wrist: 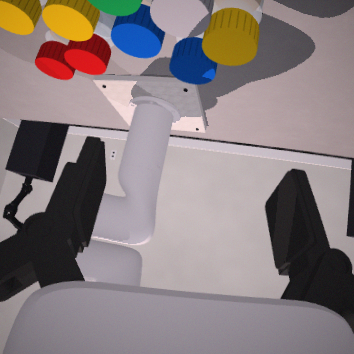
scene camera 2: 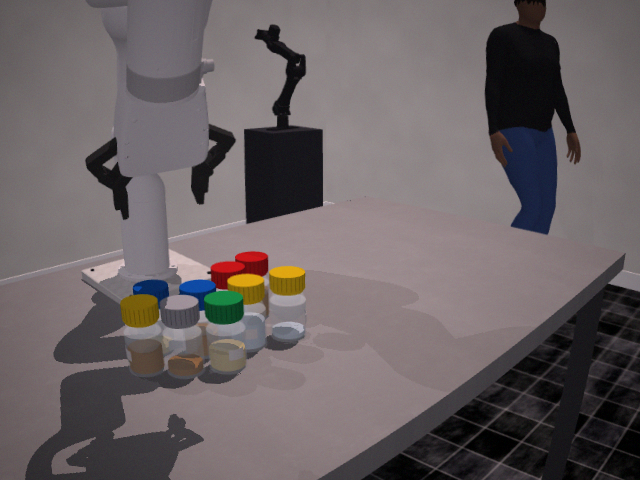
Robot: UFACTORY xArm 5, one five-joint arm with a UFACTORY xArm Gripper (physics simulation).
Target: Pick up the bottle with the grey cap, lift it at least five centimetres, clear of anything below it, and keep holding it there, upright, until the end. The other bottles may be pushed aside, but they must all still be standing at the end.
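Pixels of known places: gripper, fingertip midpoint: [wrist: 193,172] [scene camera 2: 160,204]; arm's base, origin of the base link: [wrist: 154,109] [scene camera 2: 147,271].
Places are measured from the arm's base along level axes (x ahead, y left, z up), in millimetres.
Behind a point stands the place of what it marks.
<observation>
The bottle with the grey cap [scene camera 2: 179,312] @(y -98, x 420, z 83 mm) [wrist: 180,14] @(y -89, x 397, z 87 mm) stands upright in the front row of a cluster, partly filled with orange-brown contents. Beside it stand a bottle with a dark yellow cap [scene camera 2: 139,311] @(y -145, x 388, z 83 mm) [wrist: 231,39] @(y -137, x 375, z 87 mm) and one with a green cap [scene camera 2: 223,308] @(y -41, x 438, z 83 mm) [wrist: 116,4] @(y -31, x 401, z 87 mm). A bottle with a blue cap [scene camera 2: 197,293] @(y -51, x 376, z 86 mm) [wrist: 137,34] @(y -44, x 363, z 87 mm) stands close behind it; another blue cap [scene camera 2: 150,289] @(y -105, x 327, z 87 mm) [wrist: 194,62] @(y -103, x 330, z 87 mm) shows behind the dark yellow one. My gripper [scene camera 2: 162,209] @(y -127, x 460, z 240 mm) [wrist: 193,172] @(y -127, x 460, z 240 mm) is wide open and empty, well above the bottle caps. In the wrist view the caps lie beyond the fingertips, at the top edge.
Two bottles with yellow caps [scene camera 2: 246,289] @(y 19, x 394, z 83 mm) [scene camera 2: 287,280] @(y 86, x 397, z 83 mm) and two with red caps [scene camera 2: 227,274] @(y 24, x 324, z 84 mm) [scene camera 2: 251,263] @(y 80, x 299, z 84 mm) stand upright in the same cluster. The arm's base plate [scene camera 2: 98,273] @(y -98, x -44, z 0 mm) [wrist: 195,123] @(y -100, x -39, z 0 mm) is behind them on the table [scene camera 2: 413,335] @(y 256, x 494, z -18 mm). A person [scene camera 2: 524,77] stands beyond the table.
</observation>
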